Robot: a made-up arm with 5 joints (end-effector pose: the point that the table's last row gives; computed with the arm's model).
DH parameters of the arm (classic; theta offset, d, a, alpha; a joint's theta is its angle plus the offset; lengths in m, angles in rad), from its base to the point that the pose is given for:
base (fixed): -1.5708 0.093 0 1.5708
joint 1: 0 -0.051 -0.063 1.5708
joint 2: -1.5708 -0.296 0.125 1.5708
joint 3: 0 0.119 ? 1.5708
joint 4: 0 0.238 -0.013 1.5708
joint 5: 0 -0.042 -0.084 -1.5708
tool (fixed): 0 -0.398 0 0
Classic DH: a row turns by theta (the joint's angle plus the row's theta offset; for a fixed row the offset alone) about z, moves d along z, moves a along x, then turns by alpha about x.
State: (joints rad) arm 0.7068 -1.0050 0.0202 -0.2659 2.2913
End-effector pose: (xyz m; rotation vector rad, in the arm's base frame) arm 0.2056 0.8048 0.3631 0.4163 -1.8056 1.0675
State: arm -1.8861 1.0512 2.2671 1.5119 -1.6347
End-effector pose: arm 0.0451 -0.0192 -0.4350 -0.9838 0.7333 -2.0466
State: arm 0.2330 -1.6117 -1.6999 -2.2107 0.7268
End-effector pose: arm 0.0978 0.3519 0.1710 1.1170 -0.0881 -0.9466
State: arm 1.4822 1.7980 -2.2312 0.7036 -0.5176
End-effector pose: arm -0.0642 0.0585 0.3925 2.4057 1.1969 0.5732
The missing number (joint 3, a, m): -0.076
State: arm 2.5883 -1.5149 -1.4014 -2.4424 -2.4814
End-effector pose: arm -0.1836 0.5813 -0.1279 0.3894 1.5333 -1.4069
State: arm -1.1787 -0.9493 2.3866 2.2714 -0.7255
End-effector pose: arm 0.2116 -0.2064 0.1771 -0.4512 -0.6474 -2.0581
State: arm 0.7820 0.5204 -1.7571 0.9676 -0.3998
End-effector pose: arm 0.2519 -0.0372 0.2263 -1.9024 -0.9480 0.4844
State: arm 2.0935 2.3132 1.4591 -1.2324 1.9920
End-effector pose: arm -0.4274 0.2684 0.0752 1.5865 1.0645 2.0470
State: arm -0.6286 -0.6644 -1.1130 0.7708 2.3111
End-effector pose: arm -0.3538 -0.1724 0.7282 -1.0418 2.1485 0.0208
